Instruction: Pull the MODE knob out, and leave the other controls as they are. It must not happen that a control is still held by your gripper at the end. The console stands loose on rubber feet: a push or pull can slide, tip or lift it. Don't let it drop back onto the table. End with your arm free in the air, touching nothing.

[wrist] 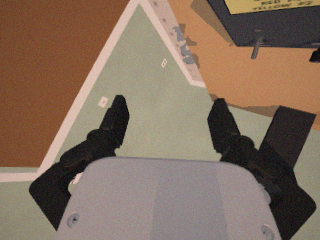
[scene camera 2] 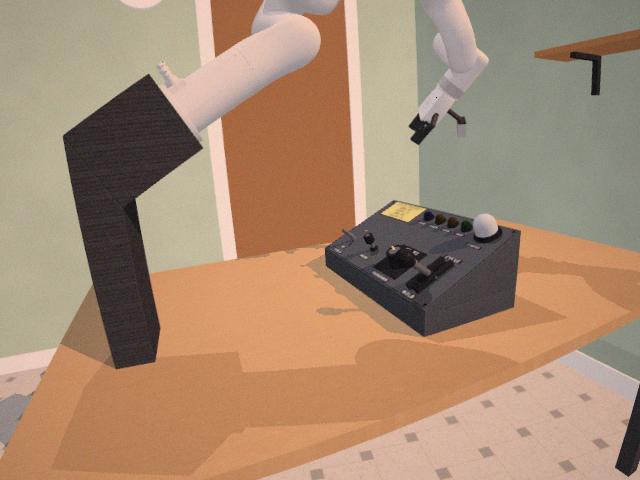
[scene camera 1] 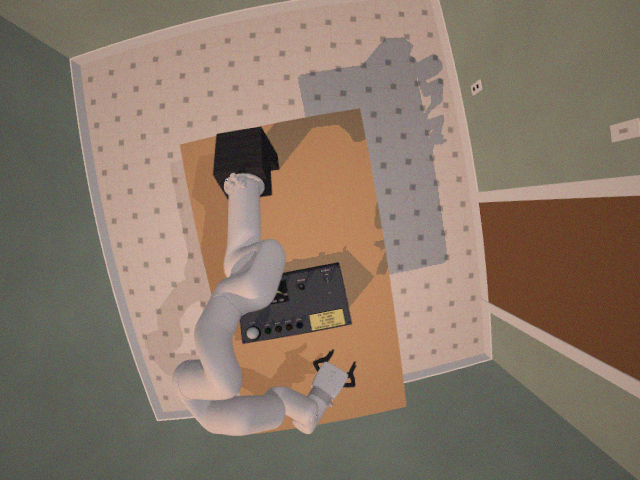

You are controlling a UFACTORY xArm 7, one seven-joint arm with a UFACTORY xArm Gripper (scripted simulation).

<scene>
The pictures show: my gripper and a dark grey console.
My gripper shows as well in the wrist view and in scene camera 1.
</scene>
